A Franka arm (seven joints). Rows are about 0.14 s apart.
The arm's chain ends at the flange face. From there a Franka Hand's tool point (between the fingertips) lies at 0.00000 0.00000 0.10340 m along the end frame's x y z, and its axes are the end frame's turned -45 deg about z.
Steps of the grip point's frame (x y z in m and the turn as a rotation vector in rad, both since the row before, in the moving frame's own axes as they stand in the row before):
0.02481 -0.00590 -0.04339 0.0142 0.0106 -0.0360
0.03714 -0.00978 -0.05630 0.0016 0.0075 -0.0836
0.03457 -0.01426 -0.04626 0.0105 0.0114 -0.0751
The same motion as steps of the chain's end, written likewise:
0.01367 -0.01991 -0.04337 0.0175 -0.0025 -0.0360
0.01894 -0.03249 -0.05630 0.0064 0.0042 -0.0836
0.01436 -0.03293 -0.04625 0.0155 0.0006 -0.0751

